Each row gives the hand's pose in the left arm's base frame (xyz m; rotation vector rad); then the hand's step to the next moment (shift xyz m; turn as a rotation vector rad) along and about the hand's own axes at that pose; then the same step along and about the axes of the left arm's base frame.
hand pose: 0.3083 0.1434 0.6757 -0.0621 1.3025 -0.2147
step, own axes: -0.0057 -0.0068 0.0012 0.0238 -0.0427 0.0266
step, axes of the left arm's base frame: -0.0011 -0.0056 0.0069 0.0262 -0.0484 -0.0084
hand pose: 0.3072 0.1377 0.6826 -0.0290 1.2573 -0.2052
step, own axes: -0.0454 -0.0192 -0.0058 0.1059 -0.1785 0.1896
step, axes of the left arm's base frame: -0.0214 -0.0106 0.0435 0.1857 -0.2103 -0.0168
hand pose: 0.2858 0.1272 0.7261 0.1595 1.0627 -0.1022
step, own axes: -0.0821 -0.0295 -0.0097 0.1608 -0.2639 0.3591
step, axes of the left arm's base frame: -0.0528 -0.0267 0.0649 0.3445 -0.3251 0.0090
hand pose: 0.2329 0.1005 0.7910 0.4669 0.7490 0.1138
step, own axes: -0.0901 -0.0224 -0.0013 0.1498 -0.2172 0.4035
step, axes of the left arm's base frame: -0.0682 -0.0432 0.0458 0.3695 -0.3027 0.0650
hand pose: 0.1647 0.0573 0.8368 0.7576 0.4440 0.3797
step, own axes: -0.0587 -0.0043 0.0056 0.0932 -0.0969 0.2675
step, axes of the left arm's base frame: -0.0458 -0.0342 0.0149 0.2319 -0.1722 0.0788
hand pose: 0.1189 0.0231 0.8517 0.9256 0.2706 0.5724
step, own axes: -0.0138 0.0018 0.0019 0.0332 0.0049 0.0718
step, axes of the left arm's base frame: -0.0111 -0.0083 0.0023 0.0582 -0.0271 0.0464
